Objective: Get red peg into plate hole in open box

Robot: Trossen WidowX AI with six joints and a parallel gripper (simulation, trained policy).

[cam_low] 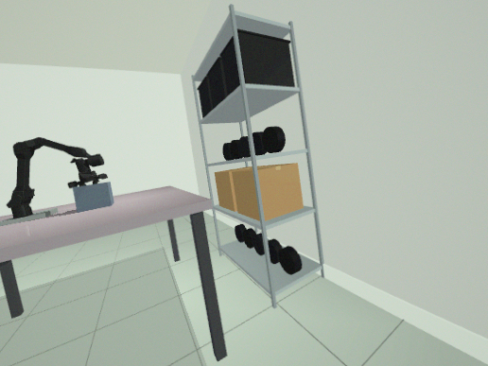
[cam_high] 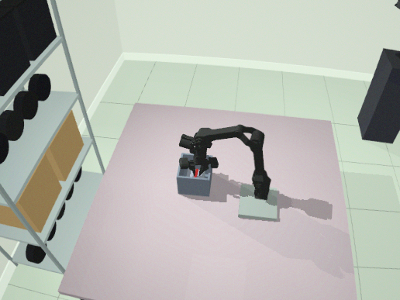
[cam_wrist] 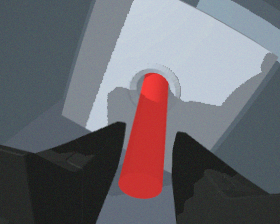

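Now: gripper tip 10 mm to the left of the red peg and 10 mm short of it.
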